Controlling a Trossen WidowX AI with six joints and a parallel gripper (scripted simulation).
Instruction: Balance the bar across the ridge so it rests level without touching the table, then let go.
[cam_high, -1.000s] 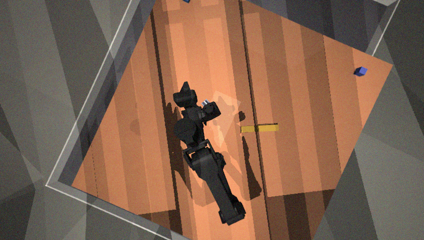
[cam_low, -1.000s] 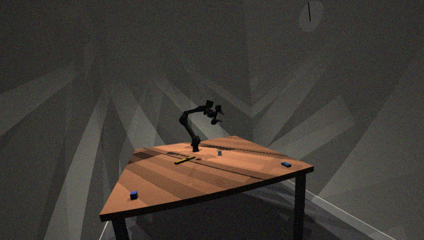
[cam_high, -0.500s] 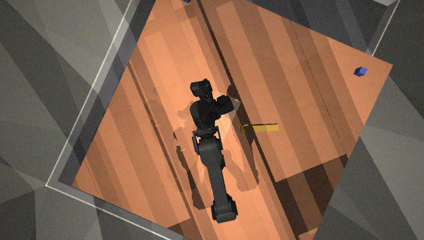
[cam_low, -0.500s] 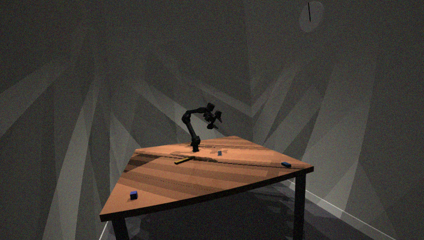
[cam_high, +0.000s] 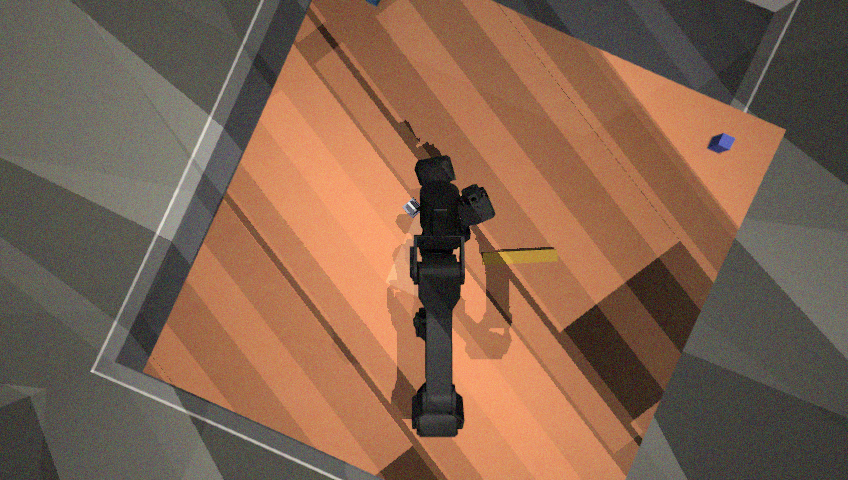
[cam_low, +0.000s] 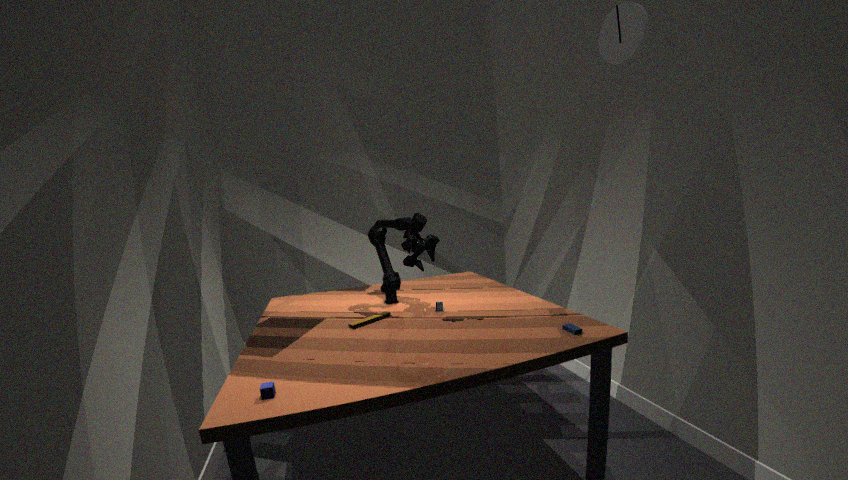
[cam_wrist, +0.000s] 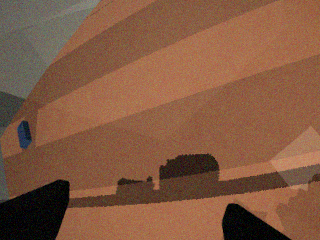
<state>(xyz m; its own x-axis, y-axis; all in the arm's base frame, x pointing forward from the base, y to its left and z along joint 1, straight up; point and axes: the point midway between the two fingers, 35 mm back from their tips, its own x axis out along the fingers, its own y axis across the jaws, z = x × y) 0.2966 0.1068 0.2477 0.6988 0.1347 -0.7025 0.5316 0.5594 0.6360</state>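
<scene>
Now: the yellow bar 70 mm behind my gripper tip, 260 mm to the right of it and 220 mm below it. Round my gripper tip: blue cube (420 mm ahead, 610 mm to the right, 210 mm below); ridge (70 mm behind, 60 mm to the left, 180 mm below); flat blue block (420 mm ahead, 390 mm to the left, 220 mm below).
</scene>
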